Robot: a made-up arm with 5 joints.
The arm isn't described. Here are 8 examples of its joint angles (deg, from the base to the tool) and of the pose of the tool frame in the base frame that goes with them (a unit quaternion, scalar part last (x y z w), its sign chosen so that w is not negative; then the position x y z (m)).
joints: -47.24 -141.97 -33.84 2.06 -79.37
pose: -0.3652 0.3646 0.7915 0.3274 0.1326 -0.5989 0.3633
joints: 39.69 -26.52 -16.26 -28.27 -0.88
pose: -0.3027 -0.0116 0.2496 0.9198 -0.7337 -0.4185 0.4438
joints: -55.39 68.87 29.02 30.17 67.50
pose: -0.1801 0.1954 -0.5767 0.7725 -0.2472 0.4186 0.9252
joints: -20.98 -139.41 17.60 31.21 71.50
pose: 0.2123 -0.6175 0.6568 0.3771 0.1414 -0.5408 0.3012
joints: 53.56 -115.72 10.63 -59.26 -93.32
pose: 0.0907 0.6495 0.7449 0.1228 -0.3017 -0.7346 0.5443
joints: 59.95 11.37 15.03 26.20 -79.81
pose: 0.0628 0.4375 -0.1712 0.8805 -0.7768 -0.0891 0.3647
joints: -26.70 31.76 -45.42 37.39 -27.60
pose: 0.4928 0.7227 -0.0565 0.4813 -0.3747 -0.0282 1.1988
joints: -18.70 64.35 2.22 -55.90 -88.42
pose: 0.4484 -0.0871 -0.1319 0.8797 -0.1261 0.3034 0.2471
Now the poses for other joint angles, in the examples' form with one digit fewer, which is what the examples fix.
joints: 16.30 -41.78 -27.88 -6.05 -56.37
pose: 0.038 0.617 0.271 0.738 -0.792 -0.407 0.739
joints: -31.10 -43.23 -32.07 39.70 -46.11
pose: 0.134 0.734 0.369 0.554 -0.648 -0.467 0.907
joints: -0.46 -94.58 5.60 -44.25 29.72
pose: 0.334 -0.478 0.493 0.646 -0.361 -0.380 0.128
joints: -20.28 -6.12 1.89 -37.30 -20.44
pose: 0.274 -0.232 0.100 0.928 -0.558 0.181 0.234
